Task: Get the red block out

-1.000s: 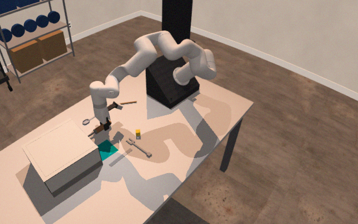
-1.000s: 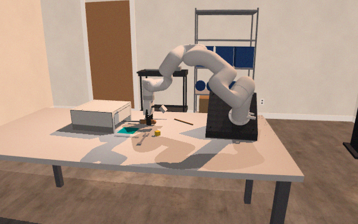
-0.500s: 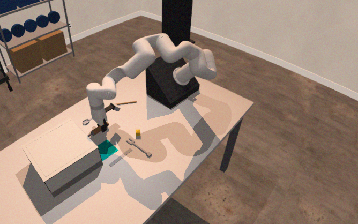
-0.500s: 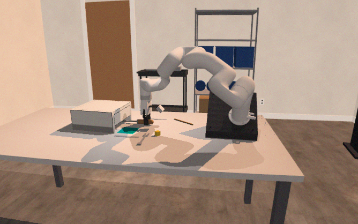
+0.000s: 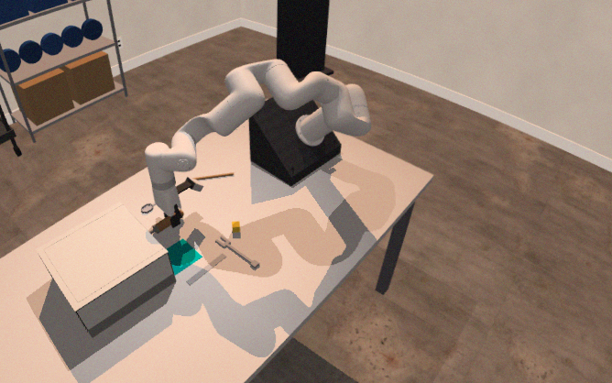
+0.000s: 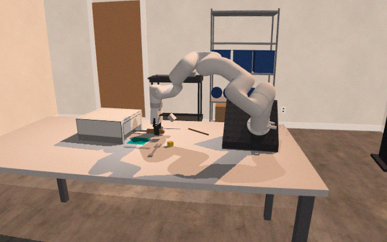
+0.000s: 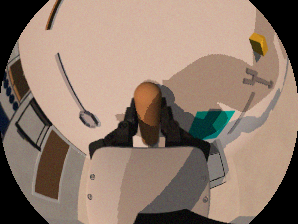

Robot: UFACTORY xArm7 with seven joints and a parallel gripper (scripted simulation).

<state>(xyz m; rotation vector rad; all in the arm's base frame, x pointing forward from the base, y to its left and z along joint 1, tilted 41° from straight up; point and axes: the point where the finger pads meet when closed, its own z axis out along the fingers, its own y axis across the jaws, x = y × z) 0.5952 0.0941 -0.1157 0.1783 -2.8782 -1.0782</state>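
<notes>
My gripper is now 6 cm short of the teal square, 14 cm to the right of it and 2 cm above it. From my hand the other things lie so: yellow block: 15 cm behind, 16 cm to the left, 1 cm below; then long hook tool: 15 cm ahead, 5 cm to the left, 1 cm below; then flat grey bar: 2 cm ahead, 23 cm to the left, 2 cm below.
</notes>
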